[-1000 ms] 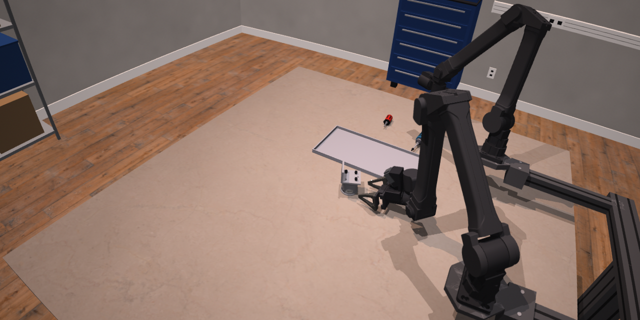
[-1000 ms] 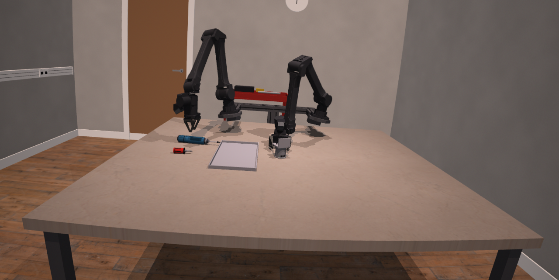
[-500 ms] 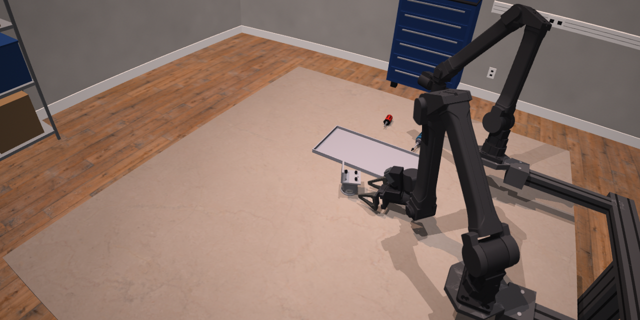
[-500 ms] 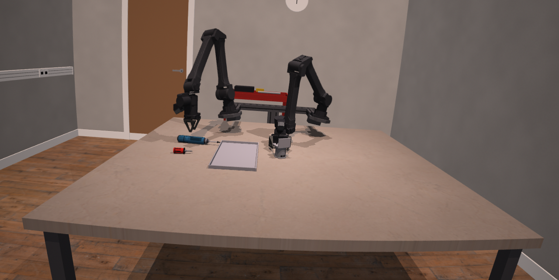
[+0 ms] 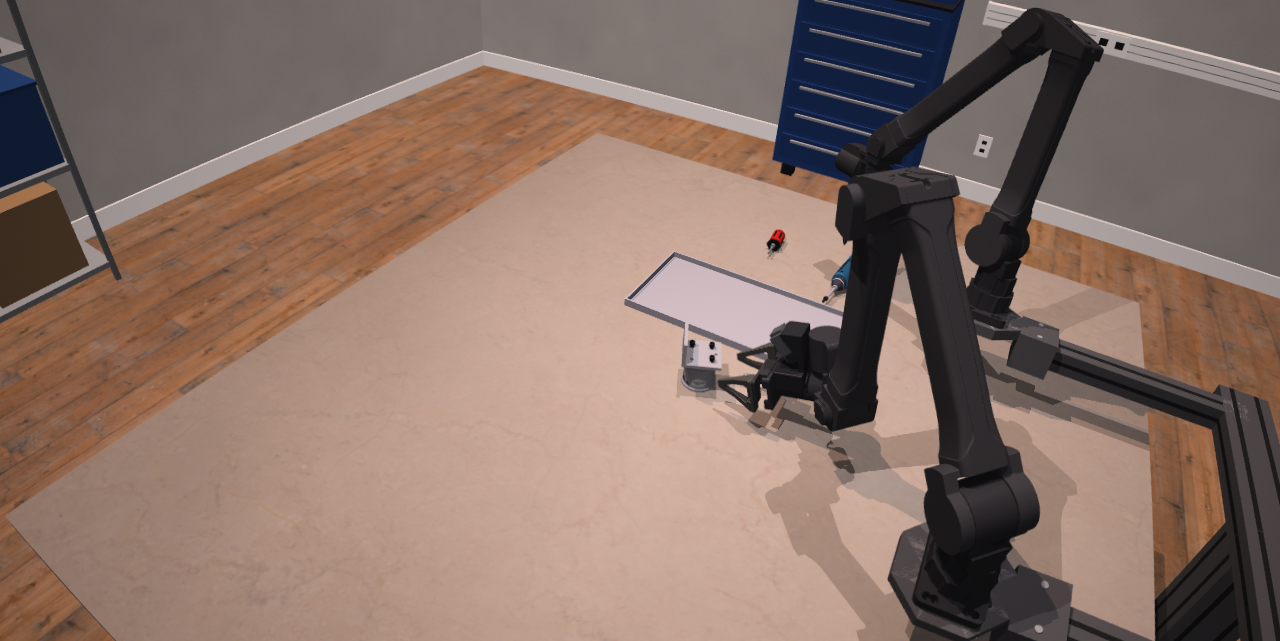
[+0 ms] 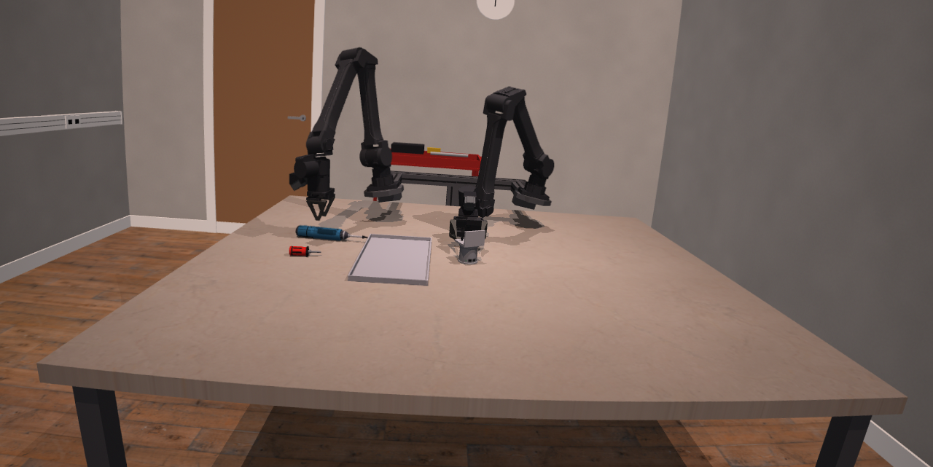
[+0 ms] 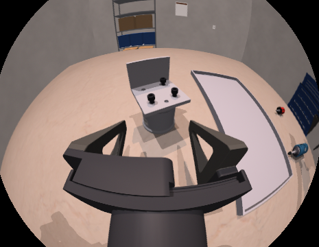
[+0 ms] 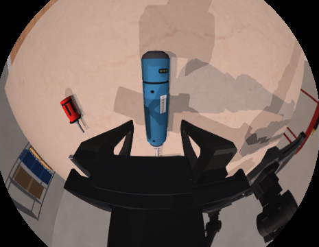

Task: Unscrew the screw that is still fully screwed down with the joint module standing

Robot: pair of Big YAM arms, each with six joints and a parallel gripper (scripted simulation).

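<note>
Now: left hand 6 cm short of the grey l-shaped bracket, 2 cm below it and 1 cm to the left of it. The rest, counted from my left hand: joint module 6 cm ahead, 3 cm below, 1 cm to the right; then flat grey tray 24 cm to the right, 6 cm ahead, 5 cm below; then red-handled screwdriver 52 cm to the right, 6 cm ahead, 4 cm below.
</note>
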